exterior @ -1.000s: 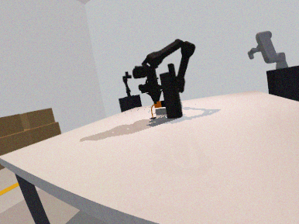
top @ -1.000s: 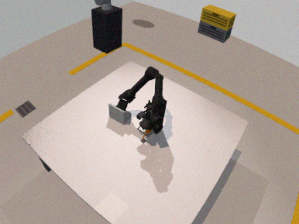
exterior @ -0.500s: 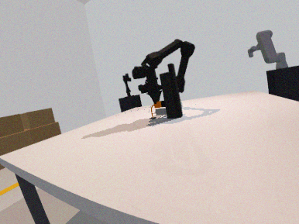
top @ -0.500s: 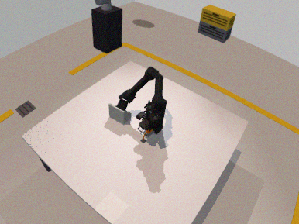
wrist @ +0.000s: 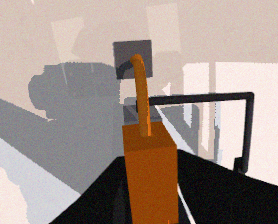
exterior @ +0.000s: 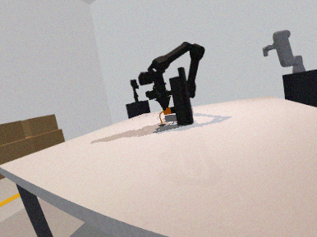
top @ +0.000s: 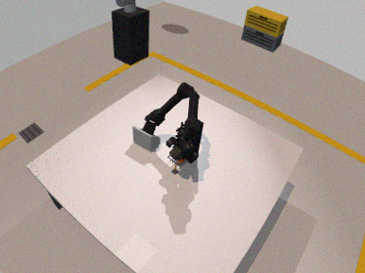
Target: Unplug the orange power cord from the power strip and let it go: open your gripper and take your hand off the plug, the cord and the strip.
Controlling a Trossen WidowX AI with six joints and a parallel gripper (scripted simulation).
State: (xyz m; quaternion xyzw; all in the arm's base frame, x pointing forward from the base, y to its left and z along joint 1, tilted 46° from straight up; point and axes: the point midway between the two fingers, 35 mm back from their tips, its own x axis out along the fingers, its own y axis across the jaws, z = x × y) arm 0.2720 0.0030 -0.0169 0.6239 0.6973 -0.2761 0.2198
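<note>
The orange plug is 3 cm to the left of my gripper tip.
</note>
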